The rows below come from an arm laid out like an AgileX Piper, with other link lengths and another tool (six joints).
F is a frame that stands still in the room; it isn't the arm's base.
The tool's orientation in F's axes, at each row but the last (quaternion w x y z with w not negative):
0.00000 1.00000 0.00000 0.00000
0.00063 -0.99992 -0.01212 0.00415
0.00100 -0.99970 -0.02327 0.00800
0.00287 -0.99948 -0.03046 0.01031
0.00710 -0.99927 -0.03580 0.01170
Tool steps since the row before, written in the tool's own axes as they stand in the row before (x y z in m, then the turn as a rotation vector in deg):
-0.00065 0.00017 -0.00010 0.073 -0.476 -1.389
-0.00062 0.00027 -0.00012 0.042 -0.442 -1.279
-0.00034 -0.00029 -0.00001 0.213 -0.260 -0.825
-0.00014 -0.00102 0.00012 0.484 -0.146 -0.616
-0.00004 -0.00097 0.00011 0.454 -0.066 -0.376
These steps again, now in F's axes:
-0.00065 -0.00017 0.00010 0.073 0.476 1.389
-0.00061 -0.00029 0.00012 0.042 0.441 1.279
-0.00035 0.00027 0.00002 0.214 0.268 0.822
-0.00020 0.00101 -0.00011 0.487 0.172 0.607
-0.00011 0.00097 -0.00009 0.457 0.093 0.366

